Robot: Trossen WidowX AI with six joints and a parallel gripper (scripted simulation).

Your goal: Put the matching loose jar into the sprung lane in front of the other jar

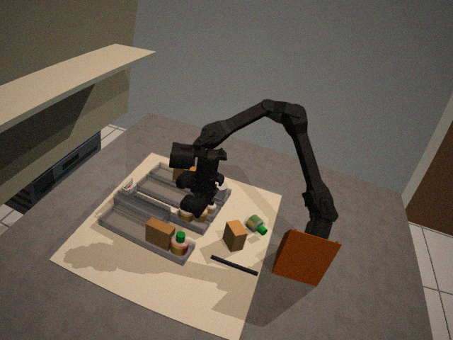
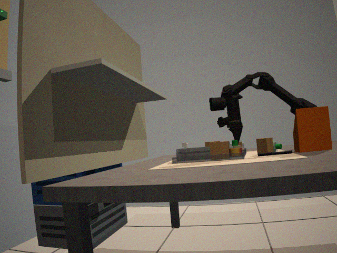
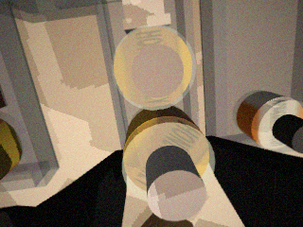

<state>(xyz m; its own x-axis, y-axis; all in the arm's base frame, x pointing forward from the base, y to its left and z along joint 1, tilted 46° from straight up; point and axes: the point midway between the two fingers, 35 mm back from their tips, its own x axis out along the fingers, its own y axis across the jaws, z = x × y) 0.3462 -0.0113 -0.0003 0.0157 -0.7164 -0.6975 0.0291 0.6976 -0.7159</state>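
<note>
My gripper tip is now 150 mm short of the sprung lane, 20 mm to the right of it and 40 mm above it. Round my gripper tip: black bar (150 mm behind, 100 mm to the left, 50 mm below).
</note>
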